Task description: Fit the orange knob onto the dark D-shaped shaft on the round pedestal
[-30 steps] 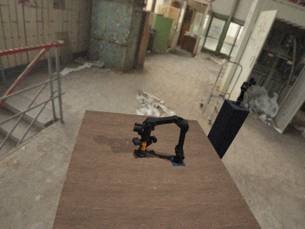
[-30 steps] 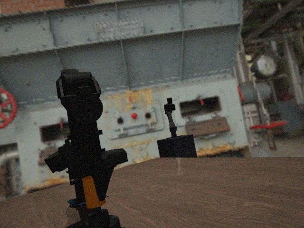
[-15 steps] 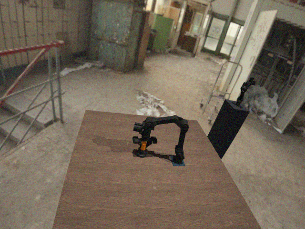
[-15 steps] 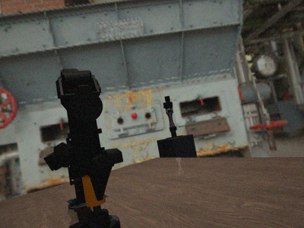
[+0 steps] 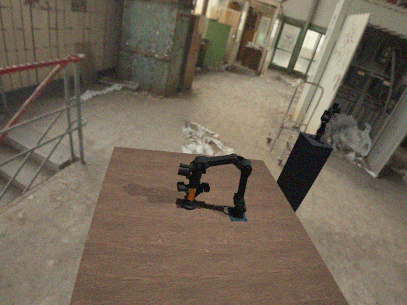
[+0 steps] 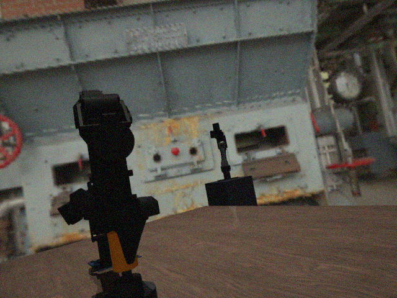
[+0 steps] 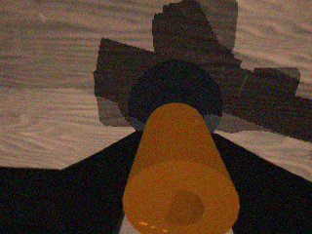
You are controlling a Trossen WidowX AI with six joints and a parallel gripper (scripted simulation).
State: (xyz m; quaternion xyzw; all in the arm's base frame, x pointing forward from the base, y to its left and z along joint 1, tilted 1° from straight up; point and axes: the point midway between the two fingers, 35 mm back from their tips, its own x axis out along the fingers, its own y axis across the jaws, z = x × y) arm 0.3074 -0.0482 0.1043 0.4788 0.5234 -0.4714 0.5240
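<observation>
Right now my gripper tip is 20 mm below the orange knob. Round my gripper tip: dark round pedestal (40 mm below).
</observation>
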